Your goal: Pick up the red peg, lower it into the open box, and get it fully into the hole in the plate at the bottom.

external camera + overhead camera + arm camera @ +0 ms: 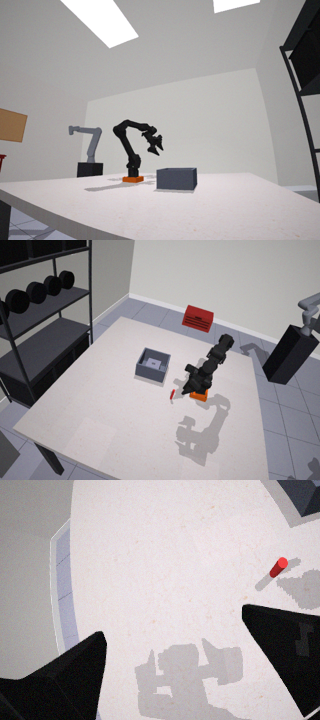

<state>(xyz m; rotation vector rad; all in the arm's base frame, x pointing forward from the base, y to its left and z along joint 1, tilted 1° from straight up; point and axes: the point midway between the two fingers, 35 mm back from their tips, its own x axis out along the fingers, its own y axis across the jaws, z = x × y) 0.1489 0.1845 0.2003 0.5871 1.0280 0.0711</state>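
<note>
Right now my gripper tip is 170 mm above the red peg, 110 mm to the left of it and 20 mm short of it. Also, from my gripper tip: grey box (340 mm to the right, 180 mm below, 160 mm ahead); plate (340 mm to the right, 160 mm below, 160 mm ahead).
</note>
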